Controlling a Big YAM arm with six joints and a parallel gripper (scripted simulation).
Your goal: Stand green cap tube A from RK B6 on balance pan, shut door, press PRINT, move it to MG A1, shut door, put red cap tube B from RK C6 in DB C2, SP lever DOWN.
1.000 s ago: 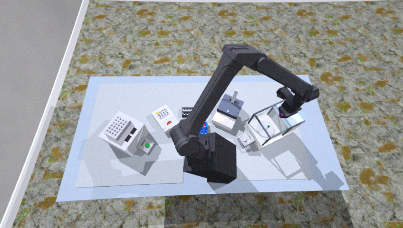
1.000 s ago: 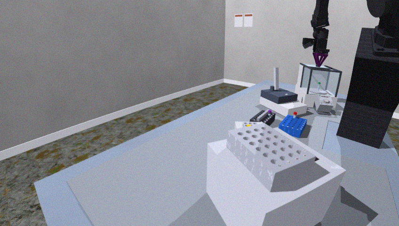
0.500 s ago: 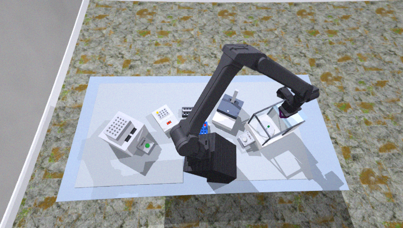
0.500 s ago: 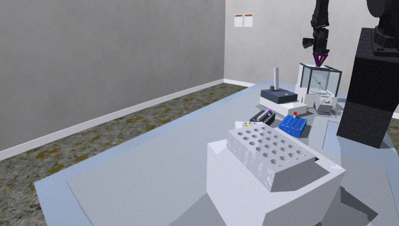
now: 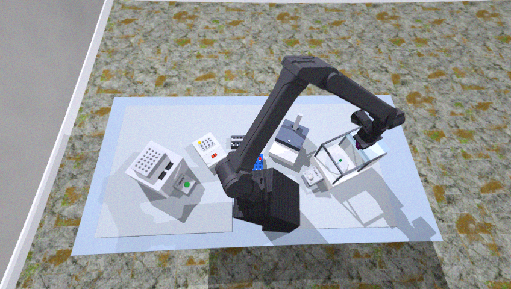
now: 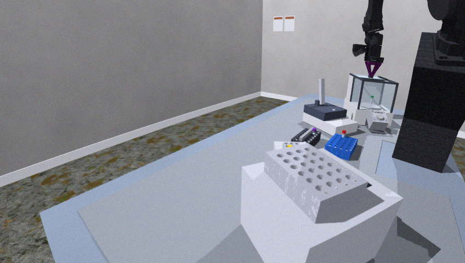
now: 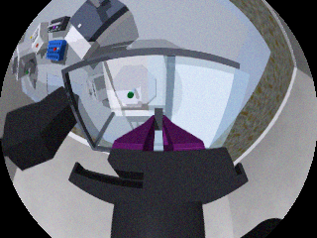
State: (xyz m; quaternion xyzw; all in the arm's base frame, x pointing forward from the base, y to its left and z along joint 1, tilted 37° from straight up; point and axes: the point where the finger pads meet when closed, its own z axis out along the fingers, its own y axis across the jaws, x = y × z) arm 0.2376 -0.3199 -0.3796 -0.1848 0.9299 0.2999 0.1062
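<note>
My gripper is now 30 mm to the left of the balance door, 10 mm short of it and 10 mm above it. Also, from my hand: white print key: 190 mm to the left, 150 mm below, 80 mm behind; SP lever: 240 mm to the left, 180 mm ahead, 80 mm below; round pan: 140 mm below, 60 mm to the left, 20 mm behind.
</note>
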